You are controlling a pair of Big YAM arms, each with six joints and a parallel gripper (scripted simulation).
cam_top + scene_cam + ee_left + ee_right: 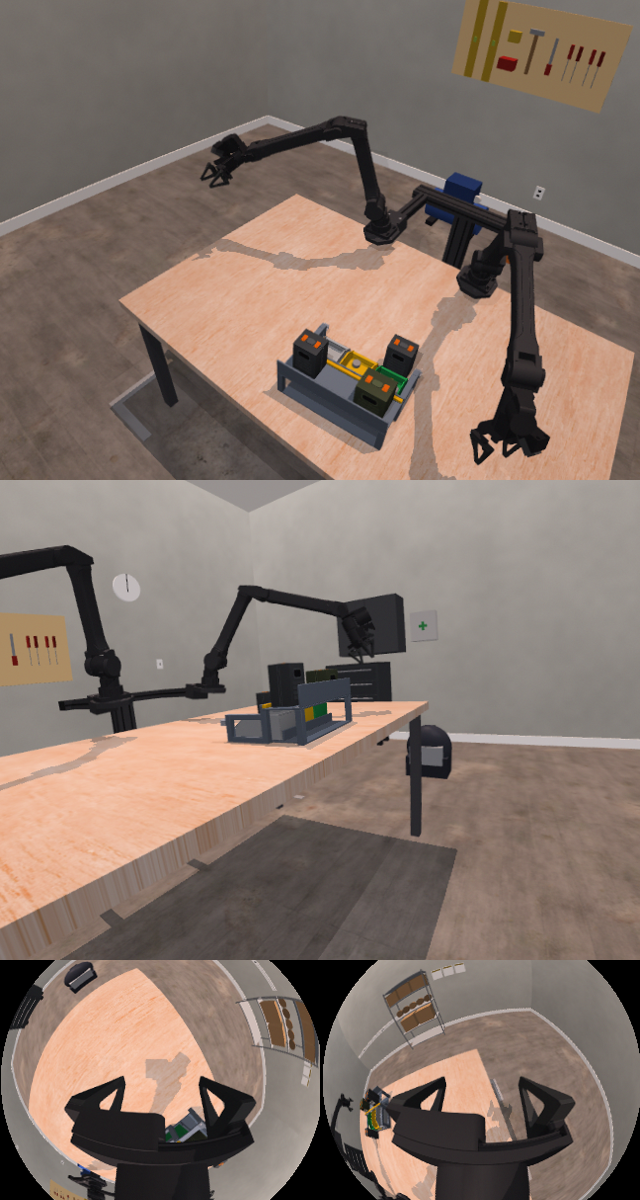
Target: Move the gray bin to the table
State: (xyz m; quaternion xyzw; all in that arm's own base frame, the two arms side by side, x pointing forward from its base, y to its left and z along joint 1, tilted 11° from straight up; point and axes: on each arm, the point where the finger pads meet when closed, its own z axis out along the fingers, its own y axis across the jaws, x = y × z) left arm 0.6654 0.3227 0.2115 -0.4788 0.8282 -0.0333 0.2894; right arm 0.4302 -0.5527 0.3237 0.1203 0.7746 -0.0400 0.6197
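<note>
My left gripper is now 70 mm past the gray open bin, 590 mm to the left of it and 190 mm above it. Round my left hand: gray shelf: 60 mm behind, 470 mm to the right, 170 mm below; olive box: 10 mm behind, 350 mm to the right, 80 mm below; green bin: 100 mm behind, 370 mm to the right, 190 mm below.
</note>
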